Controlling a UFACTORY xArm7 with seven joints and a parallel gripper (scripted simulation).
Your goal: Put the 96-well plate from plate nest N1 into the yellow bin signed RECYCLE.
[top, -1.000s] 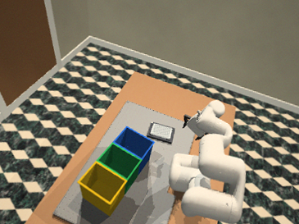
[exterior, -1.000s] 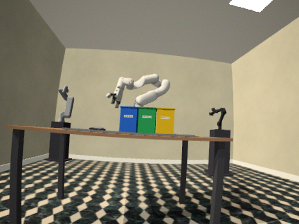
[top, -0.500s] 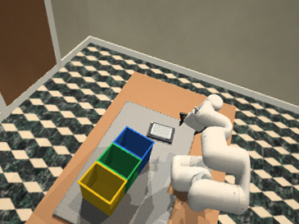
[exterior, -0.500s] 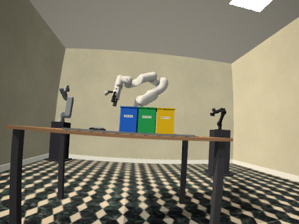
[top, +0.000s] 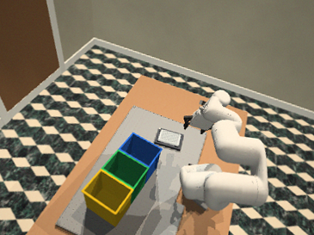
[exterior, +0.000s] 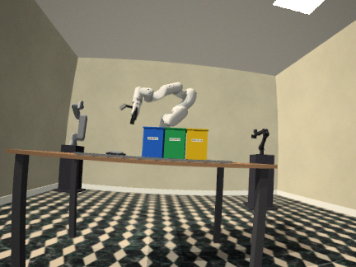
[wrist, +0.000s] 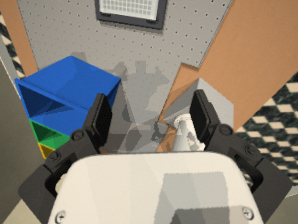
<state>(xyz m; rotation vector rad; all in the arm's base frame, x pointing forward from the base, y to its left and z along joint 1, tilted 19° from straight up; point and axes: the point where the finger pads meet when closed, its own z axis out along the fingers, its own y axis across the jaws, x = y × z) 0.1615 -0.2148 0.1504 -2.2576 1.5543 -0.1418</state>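
The white 96-well plate is 130 mm ahead of my hand, 60 mm to the right of it and 240 mm below it. Round my hand: blue bin: 180 mm ahead, 210 mm to the left, 170 mm below; dark plate nest: 130 mm ahead, 60 mm to the right, 250 mm below; green bin: 180 mm ahead, 340 mm to the left, 170 mm below.
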